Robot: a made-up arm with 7 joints.
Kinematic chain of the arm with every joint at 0, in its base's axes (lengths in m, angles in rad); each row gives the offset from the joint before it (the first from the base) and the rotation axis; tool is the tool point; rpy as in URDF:
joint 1: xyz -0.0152 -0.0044 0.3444 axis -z
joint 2: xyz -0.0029 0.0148 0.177 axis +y
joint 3: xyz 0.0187 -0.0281 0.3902 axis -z
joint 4: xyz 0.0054 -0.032 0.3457 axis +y
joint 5: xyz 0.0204 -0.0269 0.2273 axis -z
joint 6: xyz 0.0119 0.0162 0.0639 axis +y
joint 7: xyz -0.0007 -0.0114 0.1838 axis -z
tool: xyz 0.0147 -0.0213 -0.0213 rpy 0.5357 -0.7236 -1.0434
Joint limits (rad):
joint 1: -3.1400..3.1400
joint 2: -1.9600..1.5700
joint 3: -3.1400..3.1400
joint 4: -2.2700..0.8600
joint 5: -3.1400..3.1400
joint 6: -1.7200..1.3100
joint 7: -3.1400..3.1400
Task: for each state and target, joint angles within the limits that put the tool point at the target. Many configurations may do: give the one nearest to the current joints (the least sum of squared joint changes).
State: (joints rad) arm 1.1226 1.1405 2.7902 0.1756 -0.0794 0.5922 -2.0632
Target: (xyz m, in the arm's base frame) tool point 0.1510 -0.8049 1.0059
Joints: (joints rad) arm 1.1807 1.4106 2.7354 0.8039 -0.0820 0.9607 -2.0153
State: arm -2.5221 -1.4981 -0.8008 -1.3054 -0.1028 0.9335 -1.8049
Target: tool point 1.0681 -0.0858 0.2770
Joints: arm -2.8765 -1.6902 -0.8242 -0.9885 -0.0231 0.8137 -1.8090
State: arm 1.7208 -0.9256 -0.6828 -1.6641 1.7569 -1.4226 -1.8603
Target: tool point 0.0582 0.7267 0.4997
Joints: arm 1.8381 -1.1762 -0.5899 -1.9611 1.6246 -1.4044 -1.8431
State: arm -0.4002 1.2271 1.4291 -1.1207 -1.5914 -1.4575 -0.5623
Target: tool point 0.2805 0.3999 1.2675
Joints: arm -0.4664 0.8442 1.3146 -1.3184 -1.4999 -1.5151 -0.5736
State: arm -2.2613 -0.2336 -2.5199 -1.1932 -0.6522 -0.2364 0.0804
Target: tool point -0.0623 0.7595 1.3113
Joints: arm -1.8683 0.4623 -2.4282 -0.9162 -0.6597 -0.1191 0.0673
